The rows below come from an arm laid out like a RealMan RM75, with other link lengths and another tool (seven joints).
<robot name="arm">
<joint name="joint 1" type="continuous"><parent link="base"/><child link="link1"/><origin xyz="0.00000 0.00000 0.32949" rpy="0.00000 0.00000 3.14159"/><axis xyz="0 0 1"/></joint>
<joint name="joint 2" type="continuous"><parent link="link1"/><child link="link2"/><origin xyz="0.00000 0.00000 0.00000" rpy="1.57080 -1.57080 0.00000"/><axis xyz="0 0 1"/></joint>
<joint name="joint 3" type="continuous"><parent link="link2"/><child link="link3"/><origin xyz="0.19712 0.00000 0.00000" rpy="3.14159 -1.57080 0.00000"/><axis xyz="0 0 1"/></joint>
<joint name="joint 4" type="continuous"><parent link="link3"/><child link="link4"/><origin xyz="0.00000 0.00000 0.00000" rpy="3.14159 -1.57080 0.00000"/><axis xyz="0 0 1"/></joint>
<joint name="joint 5" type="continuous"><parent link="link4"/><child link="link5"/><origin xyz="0.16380 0.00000 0.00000" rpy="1.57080 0.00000 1.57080"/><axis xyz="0 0 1"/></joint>
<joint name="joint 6" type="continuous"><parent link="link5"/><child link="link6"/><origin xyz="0.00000 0.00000 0.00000" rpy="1.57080 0.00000 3.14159"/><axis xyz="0 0 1"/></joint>
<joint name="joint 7" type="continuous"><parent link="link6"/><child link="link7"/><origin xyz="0.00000 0.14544 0.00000" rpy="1.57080 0.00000 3.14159"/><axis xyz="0 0 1"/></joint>
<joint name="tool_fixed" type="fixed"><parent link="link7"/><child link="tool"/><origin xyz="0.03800 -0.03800 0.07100" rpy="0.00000 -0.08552 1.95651"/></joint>
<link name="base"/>
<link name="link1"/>
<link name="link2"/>
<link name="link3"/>
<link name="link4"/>
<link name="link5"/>
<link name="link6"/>
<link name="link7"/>
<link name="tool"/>
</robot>
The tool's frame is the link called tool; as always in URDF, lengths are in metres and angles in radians. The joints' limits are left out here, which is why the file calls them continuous.
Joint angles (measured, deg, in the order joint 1, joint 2, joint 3, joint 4, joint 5, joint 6, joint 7), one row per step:
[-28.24 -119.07 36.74 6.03 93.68 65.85 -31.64]
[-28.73 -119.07 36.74 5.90 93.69 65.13 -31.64]
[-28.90 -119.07 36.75 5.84 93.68 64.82 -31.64]
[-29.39 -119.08 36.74 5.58 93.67 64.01 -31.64]
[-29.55 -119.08 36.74 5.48 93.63 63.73 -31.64]
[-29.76 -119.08 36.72 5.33 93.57 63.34 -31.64]
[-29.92 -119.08 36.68 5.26 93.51 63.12 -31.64]
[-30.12 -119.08 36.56 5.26 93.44 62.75 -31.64]
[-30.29 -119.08 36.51 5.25 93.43 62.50 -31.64]
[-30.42 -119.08 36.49 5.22 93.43 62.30 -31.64]
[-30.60 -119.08 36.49 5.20 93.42 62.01 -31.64]
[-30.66 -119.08 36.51 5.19 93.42 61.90 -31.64]
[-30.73 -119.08 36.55 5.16 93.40 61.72 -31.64]
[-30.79 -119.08 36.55 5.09 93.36 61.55 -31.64]
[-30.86 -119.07 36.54 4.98 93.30 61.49 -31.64]
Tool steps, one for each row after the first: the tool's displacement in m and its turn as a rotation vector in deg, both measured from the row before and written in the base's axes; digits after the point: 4 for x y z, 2 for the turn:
[0.0003 0.0021 -0.0010 -0.04 0.43 0.09]
[-0.0001 0.0008 -0.0004 -0.02 0.18 0.08]
[-0.0001 0.0019 -0.0014 -0.10 0.40 0.23]
[-0.0001 0.0007 -0.0004 -0.01 0.12 0.11]
[-0.0003 0.0009 -0.0005 -0.01 0.15 0.18]
[0.0001 0.0008 -0.0001 0.05 0.07 0.08]
[-0.0002 0.0014 0.0004 0.17 0.17 0.15]
[0.0001 0.0009 0.0000 0.06 0.14 0.04]
[0.0000 0.0006 -0.0002 0.01 0.11 0.04]
[0.0000 0.0009 -0.0002 0.02 0.19 0.04]
[0.0000 0.0003 -0.0002 -0.01 0.08 0.01]
[-0.0002 0.0003 -0.0003 -0.02 0.12 0.06]
[-0.0003 0.0003 -0.0002 0.00 0.06 0.11]
[0.0001 0.0002 -0.0002 -0.01 -0.04 0.06]

